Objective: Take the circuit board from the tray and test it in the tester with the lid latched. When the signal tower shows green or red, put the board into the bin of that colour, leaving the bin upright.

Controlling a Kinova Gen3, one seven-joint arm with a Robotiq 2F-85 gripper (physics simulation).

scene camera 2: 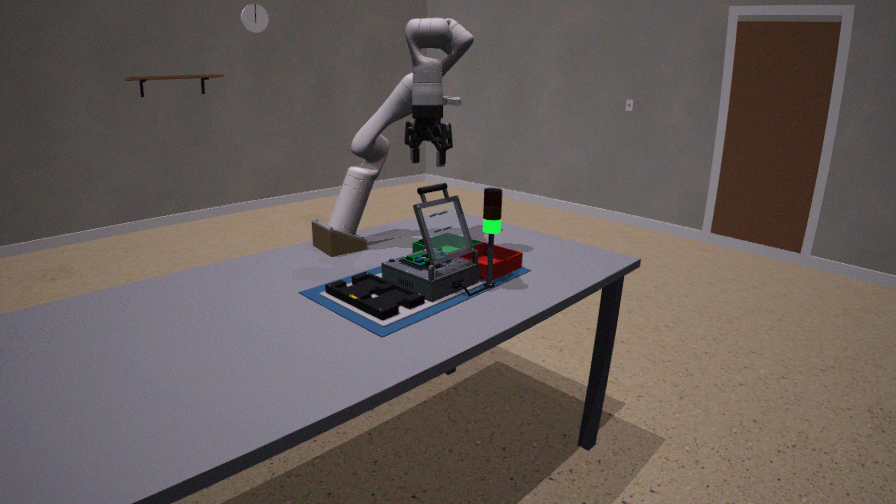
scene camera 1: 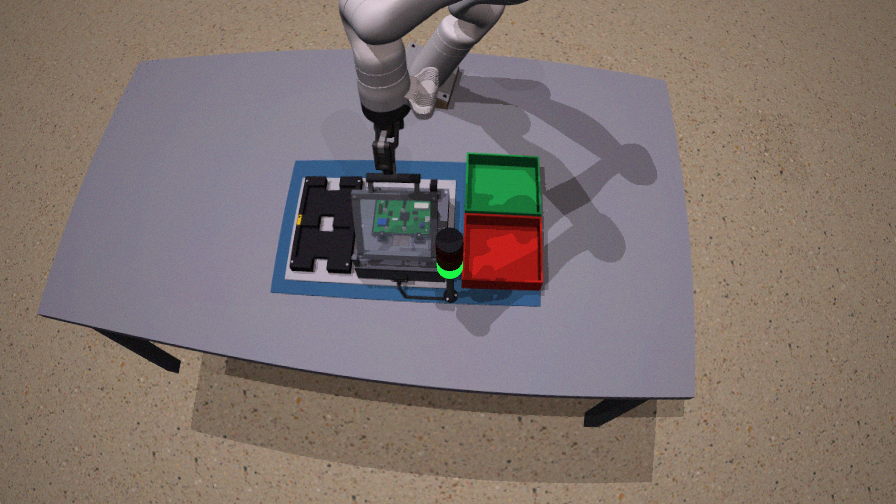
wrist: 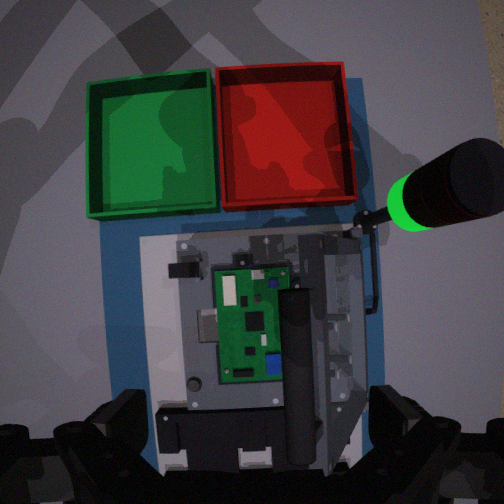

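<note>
The green circuit board [scene camera 1: 402,216] lies in the grey tester [scene camera 2: 429,275]; it also shows in the wrist view [wrist: 248,325]. The tester's clear lid [scene camera 2: 441,228] stands raised, its black handle [scene camera 2: 432,188] at the top. The signal tower [scene camera 1: 449,270] by the tester's corner shows a green light [wrist: 415,202]. My gripper [scene camera 2: 428,156] is open and empty, hanging well above the lid handle, touching nothing. The black tray [scene camera 1: 325,225] left of the tester is empty. The green bin [scene camera 1: 503,184] and the red bin [scene camera 1: 503,250] stand upright and empty.
Tray, tester, tower and bins sit together on a blue mat [scene camera 1: 288,250] in the middle of a grey table. The tower's post and black cable [scene camera 1: 416,294] run along the tester's front. The arm's base [scene camera 2: 338,241] stands at the table's far edge.
</note>
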